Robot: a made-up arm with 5 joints. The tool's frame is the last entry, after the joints.
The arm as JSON. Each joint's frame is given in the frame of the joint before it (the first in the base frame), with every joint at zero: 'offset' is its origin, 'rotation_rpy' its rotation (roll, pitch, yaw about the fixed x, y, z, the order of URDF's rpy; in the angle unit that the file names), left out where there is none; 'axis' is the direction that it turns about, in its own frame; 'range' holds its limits. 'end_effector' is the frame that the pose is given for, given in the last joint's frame.
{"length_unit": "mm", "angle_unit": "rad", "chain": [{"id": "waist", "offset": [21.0, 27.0, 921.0], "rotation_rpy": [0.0, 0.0, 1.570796], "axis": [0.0, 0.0, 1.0], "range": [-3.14, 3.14]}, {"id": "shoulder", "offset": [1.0, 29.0, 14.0], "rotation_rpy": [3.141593, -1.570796, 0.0], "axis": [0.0, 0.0, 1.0], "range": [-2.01, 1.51]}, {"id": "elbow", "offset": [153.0, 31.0, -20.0], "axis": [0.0, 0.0, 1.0], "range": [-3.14, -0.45]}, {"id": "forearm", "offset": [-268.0, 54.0, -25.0], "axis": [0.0, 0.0, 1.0], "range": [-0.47, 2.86]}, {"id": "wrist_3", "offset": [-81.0, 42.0, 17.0], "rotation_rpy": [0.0, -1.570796, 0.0], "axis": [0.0, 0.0, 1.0], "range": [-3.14, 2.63]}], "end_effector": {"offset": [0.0, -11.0, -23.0], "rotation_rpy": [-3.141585, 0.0, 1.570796]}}
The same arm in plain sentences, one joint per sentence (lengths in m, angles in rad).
The arm has five revolute joints in a row. What follows holds with every joint at zero, and every direction is one of the base frame's. The first joint sits 0.021 m along +x and 0.027 m along +y and 0.921 m along +z from the base frame's origin and turns about +z, from -3.14 to 3.14 rad. The second joint sits 0.029 m along -x and 0.001 m along +y and 0.014 m along +z from the first joint and turns about +y, from -2.01 to 1.51 rad. The third joint sits 0.031 m along +x and 0.02 m along -y and 0.153 m along +z from the second joint and turns about +y, from -3.14 to -0.45 rad. The fourth joint sits 0.054 m along +x and 0.025 m along -y and 0.268 m along -z from the third joint and turns about +y, from -0.47 to 2.86 rad. The fifth joint sits 0.042 m along +x and 0.017 m along +y and 0.081 m along -z from the fourth joint and turns about -z, from -3.14 to 2.63 rad. The tool frame, which is the frame that the pose is given for, sits 0.011 m along -x and 0.023 m along +z from the fifth joint; its axes are the base frame's turned by roll 0, pitch 0 and yaw 0 rad (as in URDF: about the fixed x, then y, then z).
